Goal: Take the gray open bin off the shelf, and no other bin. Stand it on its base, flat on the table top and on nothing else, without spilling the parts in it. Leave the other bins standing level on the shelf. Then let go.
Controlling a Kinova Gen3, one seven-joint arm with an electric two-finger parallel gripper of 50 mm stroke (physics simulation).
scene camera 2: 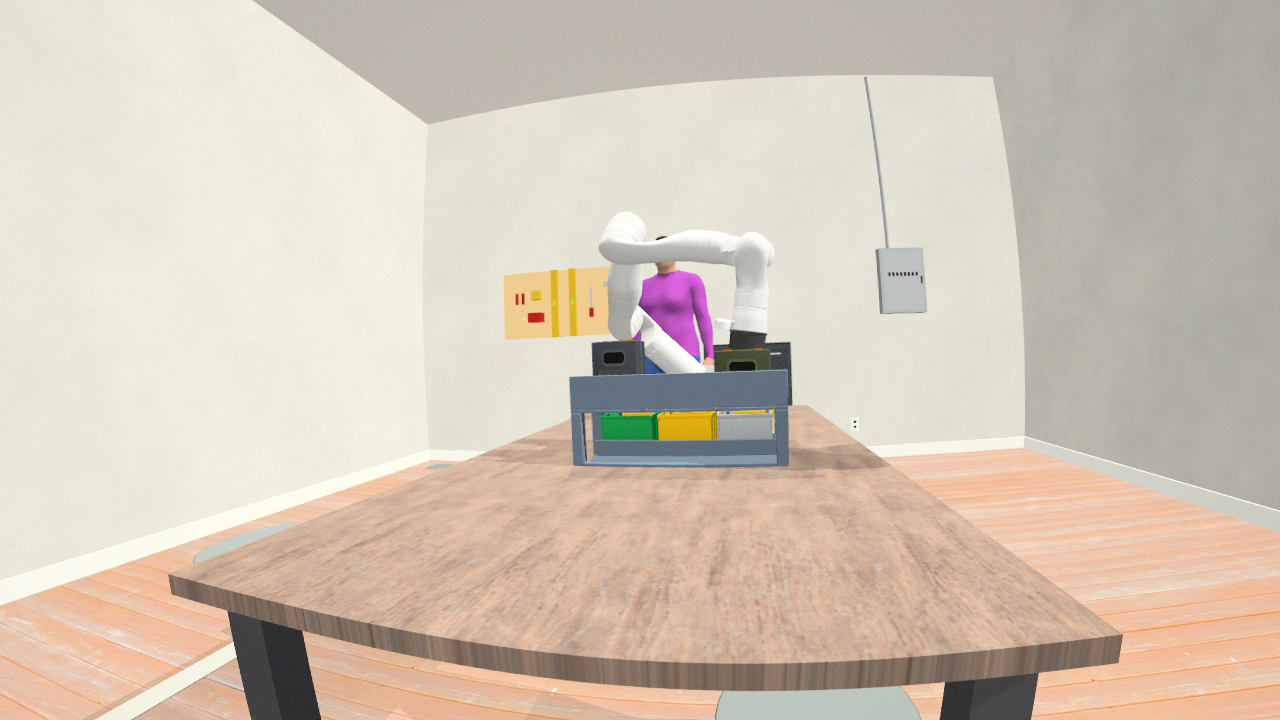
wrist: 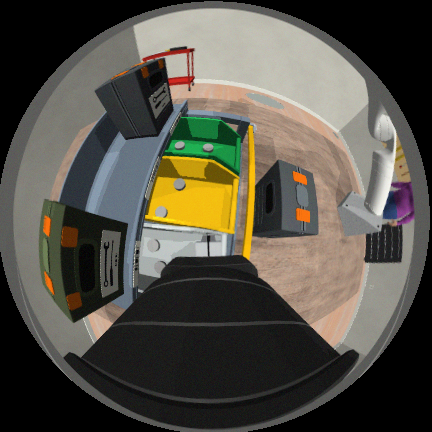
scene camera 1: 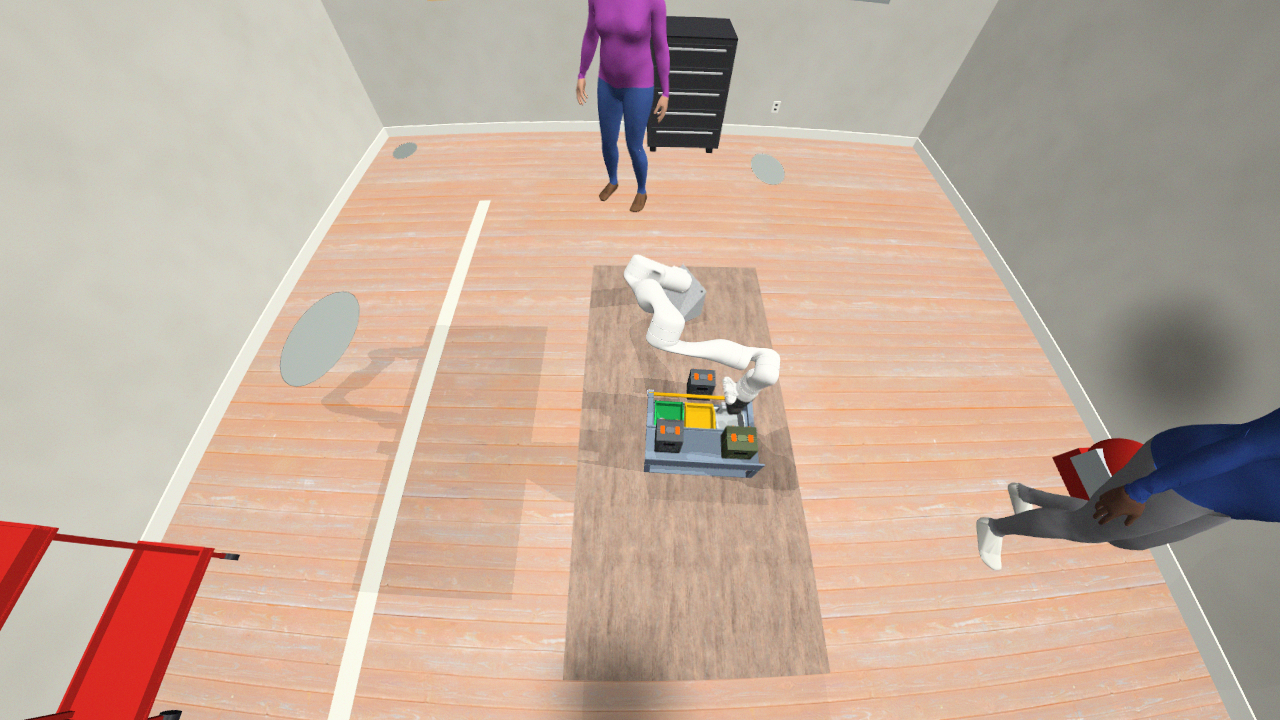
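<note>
The gray open bin stands on the shelf, at the right end of the row in both scene views. Round gray parts lie in it. My gripper points down over the gray bin, and its fingers are shut with nothing between them. In the wrist view its black body hides part of that bin. The yellow bin stands beside the gray one, and the green bin is beyond it.
A dark case and a green case stand on top of the shelf. Another dark case stands on the table, across a yellow bar from the bins.
</note>
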